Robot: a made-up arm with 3 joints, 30 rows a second.
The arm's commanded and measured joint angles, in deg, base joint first. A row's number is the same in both.
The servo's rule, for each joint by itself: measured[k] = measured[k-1] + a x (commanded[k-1-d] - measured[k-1]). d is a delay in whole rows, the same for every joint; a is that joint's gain. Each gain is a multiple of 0.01, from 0.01 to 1. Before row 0 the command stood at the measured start. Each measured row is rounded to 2 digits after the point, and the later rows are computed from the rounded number. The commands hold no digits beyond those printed.
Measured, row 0:
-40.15 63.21 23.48
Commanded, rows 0 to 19:
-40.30 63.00 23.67
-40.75 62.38 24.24
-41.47 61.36 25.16
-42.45 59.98 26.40
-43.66 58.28 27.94
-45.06 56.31 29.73
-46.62 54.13 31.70
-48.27 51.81 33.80
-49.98 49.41 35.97
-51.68 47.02 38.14
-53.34 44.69 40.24
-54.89 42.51 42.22
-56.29 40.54 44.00
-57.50 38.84 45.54
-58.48 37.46 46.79
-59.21 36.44 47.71
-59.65 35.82 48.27
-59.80 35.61 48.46
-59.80 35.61 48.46
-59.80 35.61 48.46
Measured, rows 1 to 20:
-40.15 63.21 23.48
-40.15 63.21 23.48
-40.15 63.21 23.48
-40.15 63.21 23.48
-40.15 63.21 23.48
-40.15 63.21 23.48
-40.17 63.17 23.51
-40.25 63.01 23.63
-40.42 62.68 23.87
-40.70 62.14 24.27
-41.11 61.37 24.86
-41.66 60.36 25.64
-42.35 59.11 26.61
-43.18 57.65 27.76
-44.13 56.00 29.07
-45.19 54.20 30.52
-46.33 52.30 32.08
-47.53 50.34 33.70
-48.76 48.38 35.35
-49.98 46.47 36.98
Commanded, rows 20 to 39:
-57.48 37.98 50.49
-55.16 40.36 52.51
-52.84 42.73 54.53
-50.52 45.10 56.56
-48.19 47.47 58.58
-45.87 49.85 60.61
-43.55 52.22 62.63
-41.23 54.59 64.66
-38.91 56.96 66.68
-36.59 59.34 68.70
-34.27 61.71 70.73
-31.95 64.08 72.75
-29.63 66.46 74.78
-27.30 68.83 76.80
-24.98 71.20 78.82
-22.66 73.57 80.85
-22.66 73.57 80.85
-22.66 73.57 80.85
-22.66 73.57 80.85
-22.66 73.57 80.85
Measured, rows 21 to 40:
-51.17 44.67 38.55
-52.30 43.02 40.02
-53.33 41.58 41.34
-54.24 40.39 42.48
-55.02 39.43 43.44
-55.69 38.67 44.24
-55.94 38.53 45.24
-55.83 38.90 46.40
-55.41 39.67 47.70
-54.73 40.76 49.12
-53.81 42.10 50.63
-52.70 43.65 52.23
-51.42 45.36 53.89
-49.99 47.21 55.61
-48.44 49.16 57.38
-46.78 51.20 59.19
-45.03 53.30 61.04
-43.20 55.46 62.91
-41.30 57.66 64.81
-39.34 59.89 66.73

